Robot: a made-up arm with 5 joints. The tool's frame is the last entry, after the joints.
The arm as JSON. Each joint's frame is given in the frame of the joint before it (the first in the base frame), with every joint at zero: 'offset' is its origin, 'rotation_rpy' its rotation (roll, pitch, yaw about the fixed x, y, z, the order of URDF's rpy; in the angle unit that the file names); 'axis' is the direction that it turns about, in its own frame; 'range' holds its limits. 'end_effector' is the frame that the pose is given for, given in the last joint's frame.
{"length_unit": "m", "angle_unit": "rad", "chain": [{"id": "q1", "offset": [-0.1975, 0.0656, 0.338], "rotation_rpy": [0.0, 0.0, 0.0], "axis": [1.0, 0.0, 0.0], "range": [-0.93, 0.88]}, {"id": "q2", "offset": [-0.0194, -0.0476, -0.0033], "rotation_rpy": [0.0, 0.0, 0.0], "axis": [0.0, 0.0, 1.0], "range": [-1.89, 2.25]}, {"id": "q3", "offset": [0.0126, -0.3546, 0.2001], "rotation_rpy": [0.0, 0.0, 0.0], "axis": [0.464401, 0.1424, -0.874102], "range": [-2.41, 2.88]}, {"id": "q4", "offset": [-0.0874, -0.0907, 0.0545], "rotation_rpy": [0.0, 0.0, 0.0], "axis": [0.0, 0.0, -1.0], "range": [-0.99, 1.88]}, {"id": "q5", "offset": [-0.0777, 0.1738, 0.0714], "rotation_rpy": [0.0, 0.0, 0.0], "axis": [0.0, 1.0, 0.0], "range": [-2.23, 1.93]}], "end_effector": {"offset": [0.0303, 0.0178, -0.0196], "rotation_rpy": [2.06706, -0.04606, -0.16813]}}
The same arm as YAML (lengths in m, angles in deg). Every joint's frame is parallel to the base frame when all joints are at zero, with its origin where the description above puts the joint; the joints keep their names.
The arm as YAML. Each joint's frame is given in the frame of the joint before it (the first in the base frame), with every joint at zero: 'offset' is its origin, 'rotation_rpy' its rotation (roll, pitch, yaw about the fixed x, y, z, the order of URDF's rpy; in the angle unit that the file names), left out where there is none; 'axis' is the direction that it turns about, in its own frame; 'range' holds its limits. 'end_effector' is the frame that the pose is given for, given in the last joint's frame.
length_unit: m
angle_unit: deg
chain:
  - id: q1
    offset: [-0.1975, 0.0656, 0.338]
    axis: "+x"
    range: [-53.29, 50.42]
  - id: q2
    offset: [-0.0194, -0.0476, -0.0033]
    axis: "+z"
    range: [-108.29, 128.92]
  - id: q3
    offset: [0.0126, -0.3546, 0.2001]
    axis: [0.464401, 0.1424, -0.874102]
    range: [-138.08, 165.01]
  - id: q4
    offset: [-0.0874, -0.0907, 0.0545]
    axis: "-z"
    range: [-56.72, 107.72]
  - id: q5
    offset: [-0.0777, 0.1738, 0.0714]
    axis: "+y"
    range: [-127.77, 110.58]
end_effector:
  offset: [0.0303, 0.0178, -0.0196]
  rotation_rpy: [118.43, -2.64, -9.63]

